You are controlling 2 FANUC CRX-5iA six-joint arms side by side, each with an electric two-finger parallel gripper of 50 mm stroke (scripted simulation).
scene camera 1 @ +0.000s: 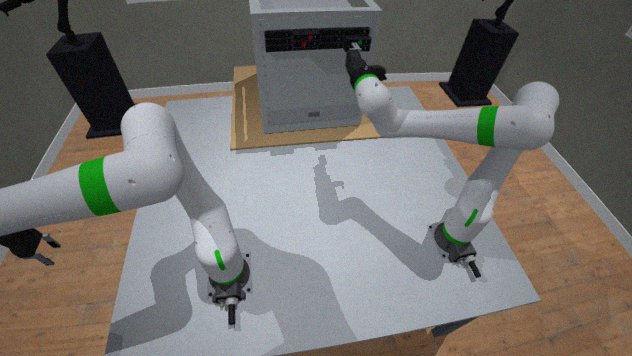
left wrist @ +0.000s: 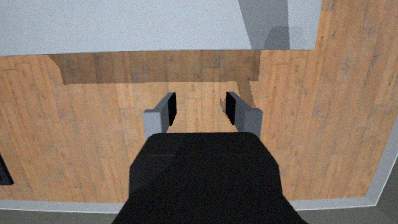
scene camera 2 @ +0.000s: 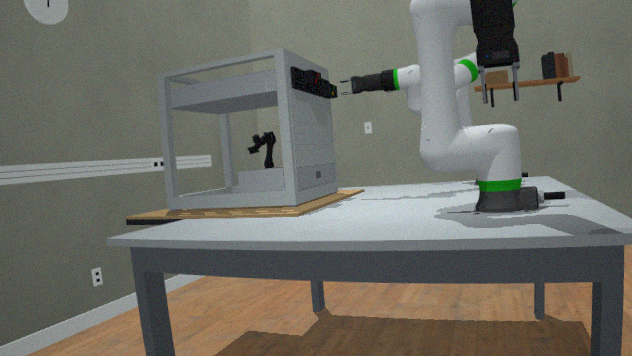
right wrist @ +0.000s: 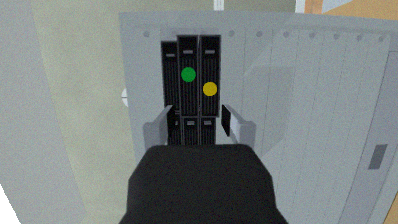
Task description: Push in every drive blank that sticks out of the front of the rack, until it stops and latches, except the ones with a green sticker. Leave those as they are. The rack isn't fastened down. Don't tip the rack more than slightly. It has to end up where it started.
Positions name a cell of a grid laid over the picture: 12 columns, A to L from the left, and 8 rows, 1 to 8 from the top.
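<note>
The left gripper (scene camera 2: J3) appears in the left wrist view too, as the left gripper (left wrist: G4), while the right gripper (right wrist: F5) is in view as well. A grey rack (scene camera 2: F3) is part of the scene; scene camera 1 shows the rack (scene camera 1: F3), and so does the right wrist view, with the rack (right wrist: J4). In the left wrist view the rack is out of frame.
</note>
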